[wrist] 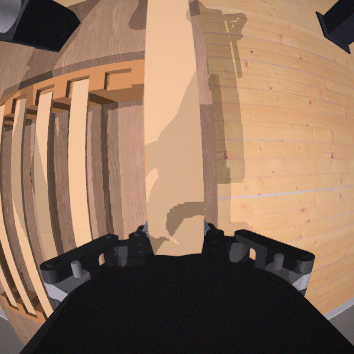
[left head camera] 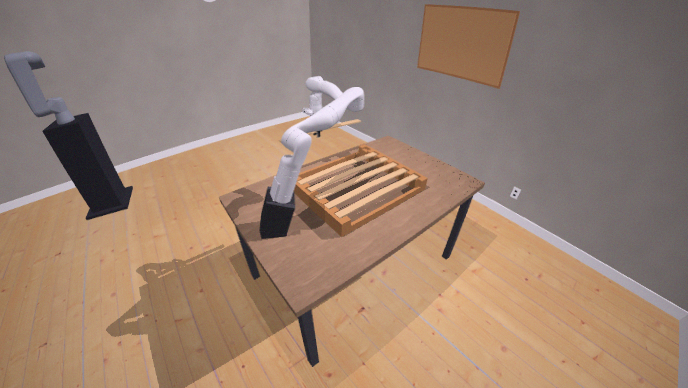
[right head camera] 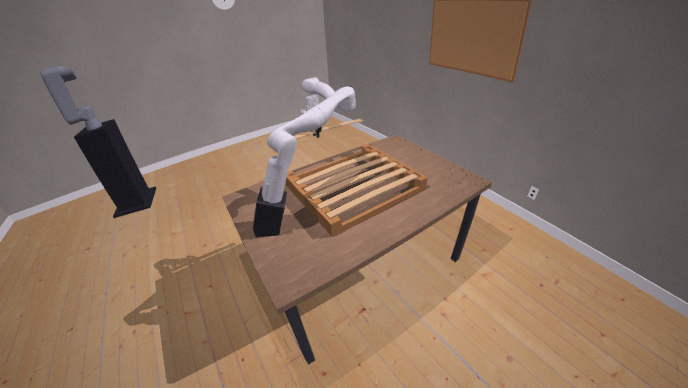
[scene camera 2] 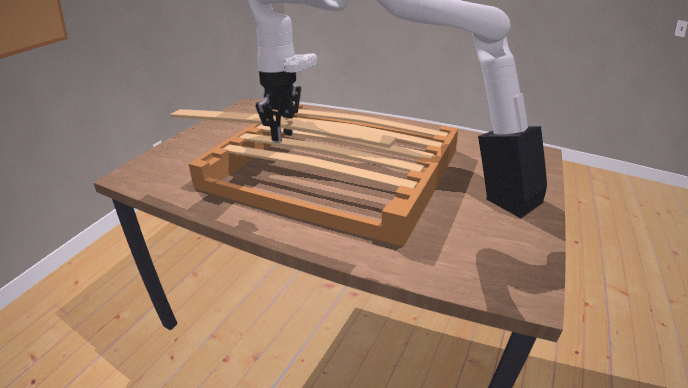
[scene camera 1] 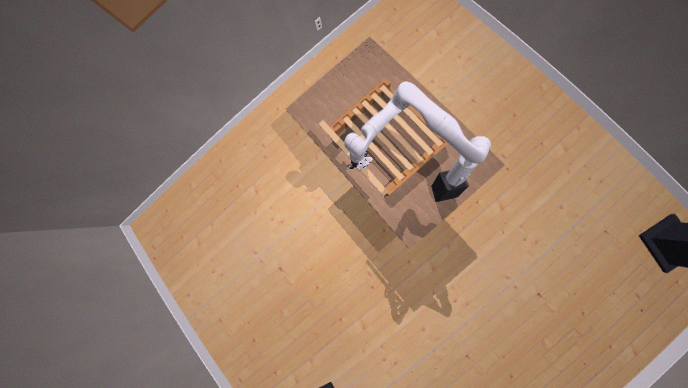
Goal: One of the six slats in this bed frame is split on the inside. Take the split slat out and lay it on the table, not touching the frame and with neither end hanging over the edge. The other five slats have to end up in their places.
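Note:
My gripper (left head camera: pixel 318 133) (right head camera: pixel 317 132) (scene camera 2: pixel 282 135) (wrist: pixel 175 229) is shut on a pale wooden slat. The held slat (left head camera: pixel 350 123) (right head camera: pixel 350 123) (scene camera 1: pixel 330 131) (scene camera 2: pixel 200 115) (wrist: pixel 172 100) hangs level, high above the table, along the outer side of the orange-brown bed frame (left head camera: pixel 343 225) (right head camera: pixel 334 227) (scene camera 2: pixel 400 222). It runs parallel to the other slats. Several slats rest across the frame; the nearest one (wrist: pixel 79 160) shows left of the held slat in the wrist view. The end notch beside it is empty. No split can be made out on the held slat's visible top; its underside is hidden.
The frame stands on the brown table (left head camera: pixel 280 260) (right head camera: pixel 300 260) (scene camera 1: pixel 330 95) (scene camera 2: pixel 450 270). The black arm base (left head camera: pixel 276 215) (right head camera: pixel 268 217) (scene camera 2: pixel 515 170) stands beside the frame's end. The table edge runs close to the frame's outer side. A black pedestal (left head camera: pixel 87 170) (right head camera: pixel 115 170) stands on the floor.

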